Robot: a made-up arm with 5 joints.
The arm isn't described. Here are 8 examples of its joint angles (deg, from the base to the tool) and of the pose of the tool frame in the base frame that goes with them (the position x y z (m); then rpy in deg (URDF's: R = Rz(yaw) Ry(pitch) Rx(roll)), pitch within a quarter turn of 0, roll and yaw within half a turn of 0).
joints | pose
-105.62 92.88 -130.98 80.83 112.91 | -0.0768 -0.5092 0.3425 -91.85 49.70 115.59
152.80 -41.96 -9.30 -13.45 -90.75 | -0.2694 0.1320 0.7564 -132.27 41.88 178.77
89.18 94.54 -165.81 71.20 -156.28 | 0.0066 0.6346 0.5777 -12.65 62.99 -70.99
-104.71 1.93 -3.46 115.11 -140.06 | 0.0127 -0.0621 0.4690 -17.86 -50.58 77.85
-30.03 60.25 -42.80 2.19 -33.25 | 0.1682 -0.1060 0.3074 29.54 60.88 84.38
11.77 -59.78 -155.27 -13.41 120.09 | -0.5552 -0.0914 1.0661 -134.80 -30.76 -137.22
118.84 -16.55 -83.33 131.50 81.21 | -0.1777 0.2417 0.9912 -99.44 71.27 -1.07
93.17 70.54 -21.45 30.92 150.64 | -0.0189 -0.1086 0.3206 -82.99 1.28 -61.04
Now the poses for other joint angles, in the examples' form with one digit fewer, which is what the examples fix.
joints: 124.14 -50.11 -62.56 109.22 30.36
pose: -0.120 0.133 1.040 -14.3 59.6 135.9
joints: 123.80 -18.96 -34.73 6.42 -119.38
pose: -0.219 0.325 0.781 -158.4 67.5 144.3
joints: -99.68 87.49 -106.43 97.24 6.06
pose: -0.029 -0.363 0.309 122.5 32.3 61.2
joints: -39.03 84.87 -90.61 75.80 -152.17
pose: 0.251 -0.191 0.222 -27.5 -6.2 148.1
